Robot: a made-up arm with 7 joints. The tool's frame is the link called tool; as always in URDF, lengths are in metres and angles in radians.
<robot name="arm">
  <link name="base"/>
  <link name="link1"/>
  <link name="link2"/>
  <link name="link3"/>
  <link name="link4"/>
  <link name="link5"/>
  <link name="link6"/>
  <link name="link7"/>
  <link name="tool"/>
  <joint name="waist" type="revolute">
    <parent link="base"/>
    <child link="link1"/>
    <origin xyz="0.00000 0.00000 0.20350" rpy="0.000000 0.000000 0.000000"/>
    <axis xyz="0 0 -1"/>
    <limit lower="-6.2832" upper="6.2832"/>
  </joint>
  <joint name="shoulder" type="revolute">
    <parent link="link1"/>
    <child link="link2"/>
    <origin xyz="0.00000 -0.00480 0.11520" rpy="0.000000 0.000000 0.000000"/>
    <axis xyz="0 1 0"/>
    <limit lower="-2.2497" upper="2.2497"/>
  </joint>
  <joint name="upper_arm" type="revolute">
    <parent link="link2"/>
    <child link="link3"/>
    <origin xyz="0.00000 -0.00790 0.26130" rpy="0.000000 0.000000 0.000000"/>
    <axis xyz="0 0 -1"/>
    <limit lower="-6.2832" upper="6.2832"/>
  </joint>
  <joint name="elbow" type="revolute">
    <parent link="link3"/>
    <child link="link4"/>
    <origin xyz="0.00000 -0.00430 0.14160" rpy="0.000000 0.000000 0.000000"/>
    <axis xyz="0 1 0"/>
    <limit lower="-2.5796" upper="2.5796"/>
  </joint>
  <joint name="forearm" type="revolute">
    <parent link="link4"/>
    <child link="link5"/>
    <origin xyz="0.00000 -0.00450 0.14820" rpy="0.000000 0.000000 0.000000"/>
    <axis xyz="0 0 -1"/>
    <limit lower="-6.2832" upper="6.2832"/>
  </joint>
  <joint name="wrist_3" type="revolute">
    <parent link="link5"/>
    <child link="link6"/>
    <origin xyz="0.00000 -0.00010 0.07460" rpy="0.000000 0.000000 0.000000"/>
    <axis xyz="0 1 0"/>
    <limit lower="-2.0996" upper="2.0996"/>
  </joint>
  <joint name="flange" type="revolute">
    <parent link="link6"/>
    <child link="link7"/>
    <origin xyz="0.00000 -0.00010 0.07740" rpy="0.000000 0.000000 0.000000"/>
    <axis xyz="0 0 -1"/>
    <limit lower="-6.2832" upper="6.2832"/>
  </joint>
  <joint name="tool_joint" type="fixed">
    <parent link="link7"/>
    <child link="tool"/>
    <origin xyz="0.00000 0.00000 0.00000" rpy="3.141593 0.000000 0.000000"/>
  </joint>
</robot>
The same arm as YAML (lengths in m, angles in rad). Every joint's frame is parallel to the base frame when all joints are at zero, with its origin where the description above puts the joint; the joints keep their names.
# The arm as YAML. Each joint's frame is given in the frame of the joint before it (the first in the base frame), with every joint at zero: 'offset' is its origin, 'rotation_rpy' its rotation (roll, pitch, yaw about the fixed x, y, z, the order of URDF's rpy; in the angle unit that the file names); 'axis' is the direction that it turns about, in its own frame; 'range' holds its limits. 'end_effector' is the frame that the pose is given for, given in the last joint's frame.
length_unit: m
angle_unit: rad
chain:
  - id: waist
    offset: [0.0, 0.0, 0.2035]
    rotation_rpy: [0.0, 0.0, 0.0]
    axis: [0.0, 0.0, -1.0]
    range: [-6.2832, 6.2832]
  - id: shoulder
    offset: [0.0, -0.0048, 0.1152]
    rotation_rpy: [0.0, 0.0, 0.0]
    axis: [0.0, 1.0, 0.0]
    range: [-2.2497, 2.2497]
  - id: upper_arm
    offset: [0.0, -0.0079, 0.2613]
    rotation_rpy: [0.0, 0.0, 0.0]
    axis: [0.0, 0.0, -1.0]
    range: [-6.2832, 6.2832]
  - id: elbow
    offset: [0.0, -0.0043, 0.1416]
    rotation_rpy: [0.0, 0.0, 0.0]
    axis: [0.0, 1.0, 0.0]
    range: [-2.5796, 2.5796]
  - id: forearm
    offset: [0.0, -0.0045, 0.1482]
    rotation_rpy: [0.0, 0.0, 0.0]
    axis: [0.0, 0.0, -1.0]
    range: [-6.2832, 6.2832]
  - id: wrist_3
    offset: [0.0, -0.0001, 0.0746]
    rotation_rpy: [0.0, 0.0, 0.0]
    axis: [0.0, 1.0, 0.0]
    range: [-2.0996, 2.0996]
  - id: flange
    offset: [0.0, -0.0001, 0.0774]
    rotation_rpy: [0.0, 0.0, 0.0]
    axis: [0.0, 0.0, -1.0]
    range: [-6.2832, 6.2832]
end_effector:
  offset: [0.0, 0.0, 0.0]
  rotation_rpy: [-3.1416, 0.0, 0.0]

